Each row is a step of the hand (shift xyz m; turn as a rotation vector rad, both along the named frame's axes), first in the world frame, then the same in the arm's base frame.
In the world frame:
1: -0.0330 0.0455 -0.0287 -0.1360 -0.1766 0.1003
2: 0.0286 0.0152 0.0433 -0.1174 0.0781 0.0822
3: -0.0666 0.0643 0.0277 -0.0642 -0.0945 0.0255
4: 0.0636 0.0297 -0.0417 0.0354 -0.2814 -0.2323
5: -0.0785 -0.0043 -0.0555 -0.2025 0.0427 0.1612
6: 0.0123 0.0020 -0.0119 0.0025 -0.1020 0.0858
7: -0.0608 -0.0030 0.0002 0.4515 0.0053 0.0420
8: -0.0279 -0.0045 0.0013 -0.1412 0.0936 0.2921
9: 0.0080 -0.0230 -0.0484 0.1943 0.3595 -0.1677
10: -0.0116 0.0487 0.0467 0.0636 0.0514 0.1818
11: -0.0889 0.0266 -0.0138 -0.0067 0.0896 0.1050
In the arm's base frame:
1: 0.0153 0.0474 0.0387 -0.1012 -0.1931 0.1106
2: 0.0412 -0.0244 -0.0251 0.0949 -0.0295 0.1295
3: 0.0588 0.0102 0.0760 -0.0694 -0.0798 0.0501
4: 0.0080 0.0554 -0.0594 -0.3562 0.0281 -0.0819
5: -0.0463 0.0372 0.0757 0.1012 -0.1200 0.2102
6: -0.0037 0.0117 -0.0121 -0.0314 -0.1286 -0.0156
7: -0.0104 -0.0061 0.0597 0.0889 -0.0002 -0.4447
8: -0.0066 -0.0056 0.0269 0.2265 -0.1927 0.1600
9: -0.0456 0.0265 -0.0124 0.2163 0.3577 -0.1427
10: 0.0647 -0.0105 0.0197 0.1556 -0.1136 -0.0512
11: 0.0014 0.0205 0.0915 0.1321 -0.0338 0.0223

